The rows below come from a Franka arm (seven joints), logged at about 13 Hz.
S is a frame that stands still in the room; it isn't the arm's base.
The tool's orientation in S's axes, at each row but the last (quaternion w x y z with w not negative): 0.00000, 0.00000, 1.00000, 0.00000; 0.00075, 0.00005, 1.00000, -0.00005; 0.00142, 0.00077, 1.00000, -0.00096; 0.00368, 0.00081, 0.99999, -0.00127; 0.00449, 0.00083, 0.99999, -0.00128; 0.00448, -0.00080, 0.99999, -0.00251; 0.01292, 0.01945, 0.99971, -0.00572; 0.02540, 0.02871, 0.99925, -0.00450; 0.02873, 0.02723, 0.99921, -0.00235
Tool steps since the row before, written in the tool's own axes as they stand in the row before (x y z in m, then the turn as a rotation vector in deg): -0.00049, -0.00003, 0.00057, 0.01, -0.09, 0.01; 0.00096, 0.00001, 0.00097, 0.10, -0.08, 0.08; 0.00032, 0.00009, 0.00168, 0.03, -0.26, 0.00; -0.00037, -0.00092, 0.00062, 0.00, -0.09, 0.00; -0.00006, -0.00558, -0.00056, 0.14, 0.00, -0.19; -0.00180, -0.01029, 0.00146, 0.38, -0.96, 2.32; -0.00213, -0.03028, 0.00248, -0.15, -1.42, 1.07; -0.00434, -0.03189, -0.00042, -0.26, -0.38, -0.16; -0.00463, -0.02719, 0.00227, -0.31, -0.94, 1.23
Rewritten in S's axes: 0.00049, -0.00003, -0.00057, -0.01, -0.09, -0.01; -0.00096, 0.00001, -0.00097, -0.10, -0.08, -0.08; -0.00032, 0.00009, -0.00168, -0.03, -0.26, 0.00; 0.00037, -0.00092, -0.00061, 0.00, -0.09, 0.00; 0.00005, -0.00558, 0.00057, -0.14, 0.00, 0.19; 0.00183, -0.01029, -0.00139, -0.36, -0.97, -2.32; 0.00101, -0.03037, -0.00209, 0.12, -1.44, -1.05; 0.00247, -0.03208, 0.00088, 0.23, -0.39, 0.18; 0.00326, -0.02741, -0.00191, 0.33, -0.96, -1.21
